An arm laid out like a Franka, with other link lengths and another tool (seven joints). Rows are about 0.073 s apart.
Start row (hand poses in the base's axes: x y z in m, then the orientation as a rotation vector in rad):
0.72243, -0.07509, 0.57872, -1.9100, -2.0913, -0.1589
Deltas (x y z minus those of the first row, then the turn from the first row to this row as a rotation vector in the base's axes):
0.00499, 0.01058, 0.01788, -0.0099, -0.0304, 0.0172
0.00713, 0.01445, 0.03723, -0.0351, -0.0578, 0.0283
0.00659, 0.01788, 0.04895, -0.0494, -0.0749, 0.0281
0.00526, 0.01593, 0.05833, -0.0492, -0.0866, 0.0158
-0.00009, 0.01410, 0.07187, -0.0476, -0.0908, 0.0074
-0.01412, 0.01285, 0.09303, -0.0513, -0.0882, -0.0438
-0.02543, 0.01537, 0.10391, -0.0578, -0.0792, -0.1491
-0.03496, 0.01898, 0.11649, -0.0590, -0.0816, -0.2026
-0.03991, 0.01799, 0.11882, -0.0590, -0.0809, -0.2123
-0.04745, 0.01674, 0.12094, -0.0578, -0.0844, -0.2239
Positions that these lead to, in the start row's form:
0.72742, -0.06451, 0.59660, -1.9063, -2.1314, -0.1752
0.72956, -0.06064, 0.61595, -1.9166, -2.1713, -0.1742
0.72902, -0.05721, 0.62767, -1.9300, -2.1890, -0.1767
0.72769, -0.05916, 0.63705, -1.9470, -2.1849, -0.1916
0.72234, -0.06099, 0.65059, -1.9566, -2.1790, -0.1995
0.70831, -0.06224, 0.67175, -2.0143, -2.1301, -0.2046
0.69700, -0.05972, 0.68263, -2.1274, -2.0225, -0.2122
0.68747, -0.05611, 0.69521, -2.1841, -1.9690, -0.2252
0.68252, -0.05710, 0.69754, -2.1937, -1.9584, -0.2266
0.67498, -0.05835, 0.69966, -2.2059, -1.9477, -0.2340

